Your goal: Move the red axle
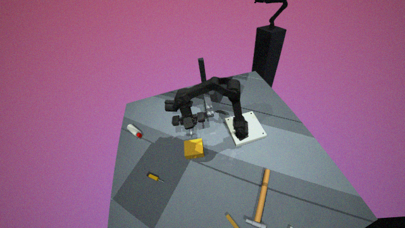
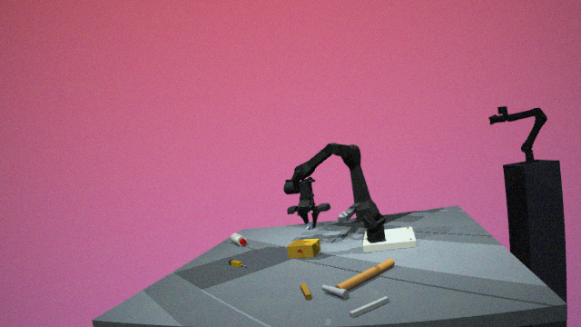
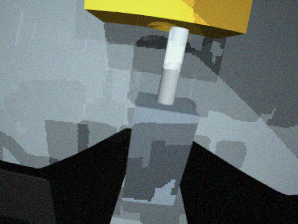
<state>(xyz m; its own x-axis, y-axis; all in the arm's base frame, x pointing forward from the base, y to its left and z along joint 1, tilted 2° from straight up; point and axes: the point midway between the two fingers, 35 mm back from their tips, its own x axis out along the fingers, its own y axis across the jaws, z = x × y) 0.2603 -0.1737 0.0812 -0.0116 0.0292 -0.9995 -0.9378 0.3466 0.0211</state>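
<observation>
My gripper tip is now 40 mm short of the yellow beam, 110 mm to the right of it and 60 mm above it. Round my gripper tip: small yellow screwdriver (320 mm ahead, 170 mm to the left, 80 mm below); small pale block (10 mm ahead, 20 mm to the left, 10 mm above); grey bar (140 mm behind, 720 mm to the left, 80 mm below).
</observation>
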